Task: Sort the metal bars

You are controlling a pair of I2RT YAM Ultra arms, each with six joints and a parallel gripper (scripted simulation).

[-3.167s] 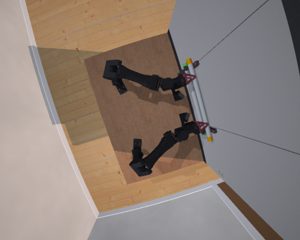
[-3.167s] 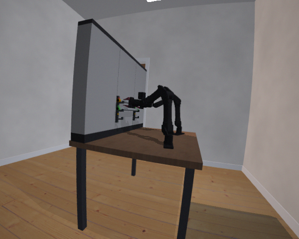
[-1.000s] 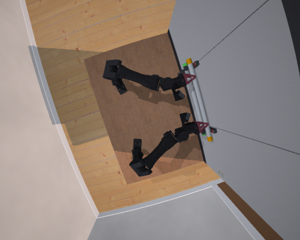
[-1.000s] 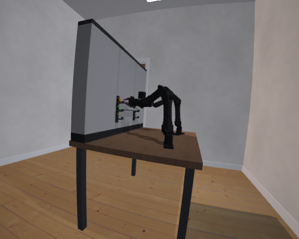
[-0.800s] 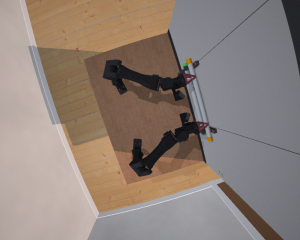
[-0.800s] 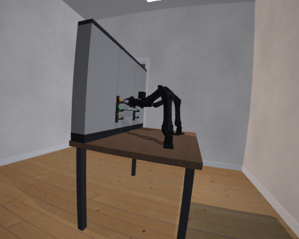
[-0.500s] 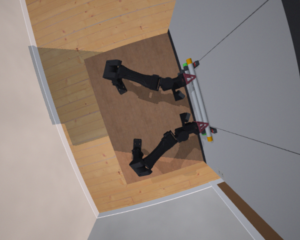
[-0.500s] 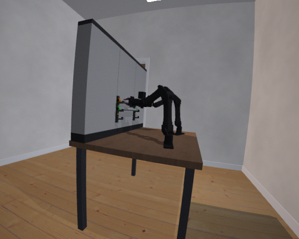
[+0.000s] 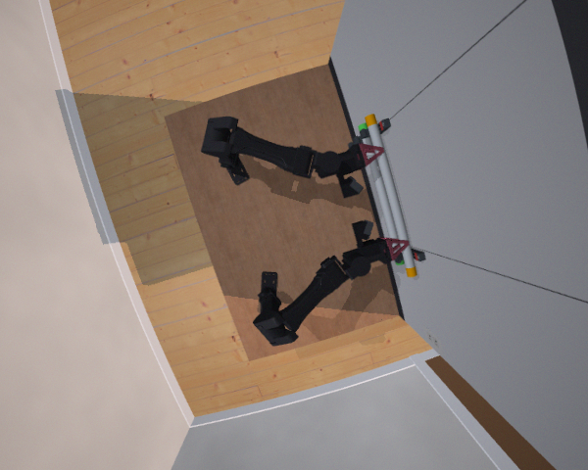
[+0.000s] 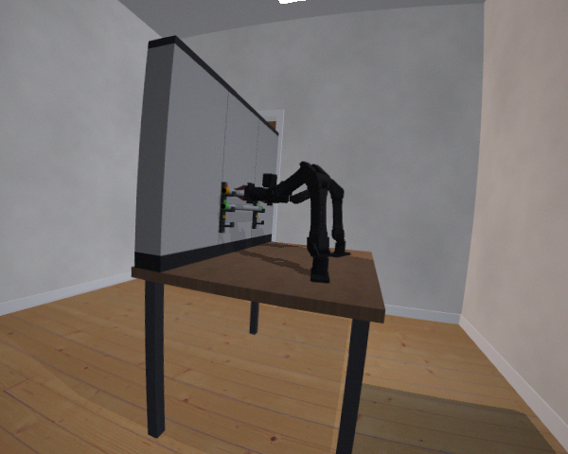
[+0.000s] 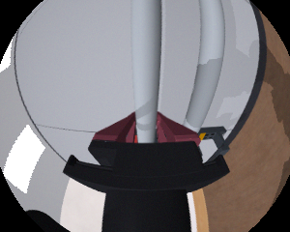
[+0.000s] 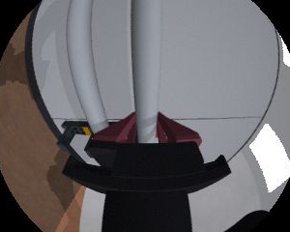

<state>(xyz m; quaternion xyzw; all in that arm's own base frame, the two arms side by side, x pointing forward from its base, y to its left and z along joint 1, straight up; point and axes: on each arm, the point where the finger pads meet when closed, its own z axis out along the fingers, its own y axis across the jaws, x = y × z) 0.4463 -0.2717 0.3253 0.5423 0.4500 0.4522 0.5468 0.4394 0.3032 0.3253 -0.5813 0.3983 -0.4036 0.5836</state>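
Right now the metal bar is 10 mm ahead of my left hand and 150 mm to the right of it. Also, from my left hand: green-ended bar: 10 mm ahead, 140 mm to the right, 80 mm below; grey wall panel: 110 mm ahead, 120 mm to the right, 100 mm above.
The metal bar lies 150 mm to the left of my right hand. Also, from my right hand: green-ended bar: 160 mm to the left, 80 mm below, 10 mm behind; then grey wall panel: 170 mm to the left, 100 mm above, 90 mm ahead.
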